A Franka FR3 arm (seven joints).
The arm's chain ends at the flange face. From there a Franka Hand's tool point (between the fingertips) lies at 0.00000 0.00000 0.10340 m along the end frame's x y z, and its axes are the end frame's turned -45 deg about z.
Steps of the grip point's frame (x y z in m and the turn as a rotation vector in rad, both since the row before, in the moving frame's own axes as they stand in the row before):
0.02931 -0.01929 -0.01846 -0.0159 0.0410 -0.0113
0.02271 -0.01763 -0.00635 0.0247 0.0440 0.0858
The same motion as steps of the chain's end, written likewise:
0.00294 -0.03251 -0.01836 0.0177 0.0402 -0.0113
0.00197 -0.02357 -0.00622 0.0486 0.0136 0.0858

